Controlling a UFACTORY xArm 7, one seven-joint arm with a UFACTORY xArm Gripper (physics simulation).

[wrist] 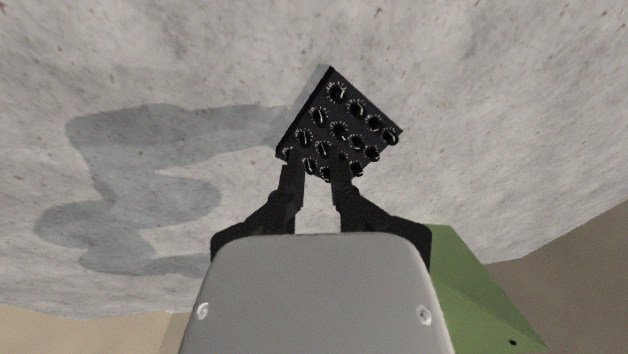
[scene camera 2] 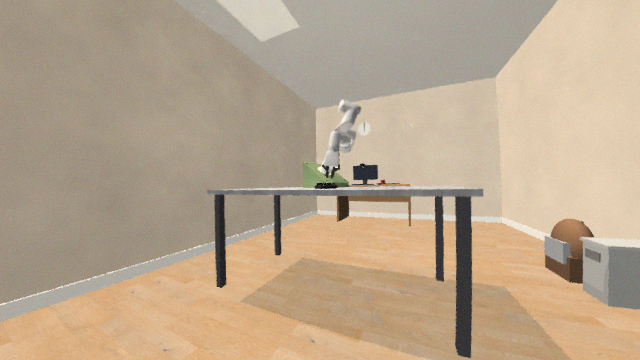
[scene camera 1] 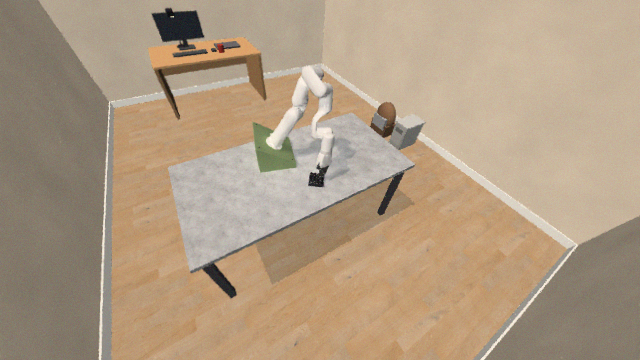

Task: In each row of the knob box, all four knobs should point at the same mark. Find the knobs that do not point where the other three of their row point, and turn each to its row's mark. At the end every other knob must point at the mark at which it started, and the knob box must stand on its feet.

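Seen in the pictures: gripper, between the fingertips: [wrist: 316, 159] [scene camera 2: 329, 177] [scene camera 1: 322, 174]; arm's base, origin of its link: [scene camera 2: 324, 171] [scene camera 1: 273, 143].
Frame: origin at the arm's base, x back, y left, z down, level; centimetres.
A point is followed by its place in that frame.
The black knob box [scene camera 1: 316, 180] @(z 11.6, x -35.8, y 18.4 cm) [scene camera 2: 326, 185] @(z 11.7, x -39.5, y 22.5 cm) [wrist: 301, 119] @(z 11.7, x -37.3, y 23.7 cm) lies flat on the grey table, knobs upward, and sits diagonally in the wrist view. Its knobs have white pointer lines and small marks around them. The knob at the far corner [wrist: 336, 92] @(z 10.2, x -40.5, y 21.0 cm) has its line toward the right side of the wrist view. The lines of two knobs [wrist: 319, 116] @(z 10.2, x -38.3, y 22.2 cm) [wrist: 304, 137] @(z 10.3, x -36.0, y 23.4 cm) along the left edge run nearly up and down in that view. My gripper [scene camera 1: 321, 173] @(z 6.7, x -36.0, y 22.7 cm) [scene camera 2: 330, 174] @(z 6.7, x -36.0, y 22.7 cm) [wrist: 316, 159] @(z 6.7, x -36.0, y 22.7 cm) is partly open and empty, above the box's near part. The fingers hide some near knobs; many marks are too small to read.
The green wedge-shaped base [scene camera 1: 275, 161] @(z 4.8, x -13.4, y -3.7 cm) [scene camera 2: 312, 176] @(z 4.3, x -13.3, y -4.1 cm) [wrist: 480, 300] @(z -1.5, x -12.7, y -7.5 cm) stands behind the box under the arm. The grey table [scene camera 1: 215, 215] @(z 13.9, x -35.7, y -50.2 cm) carries box and arm. A wooden desk [scene camera 1: 162, 60] with a monitor [scene camera 1: 178, 26] stands farther back.
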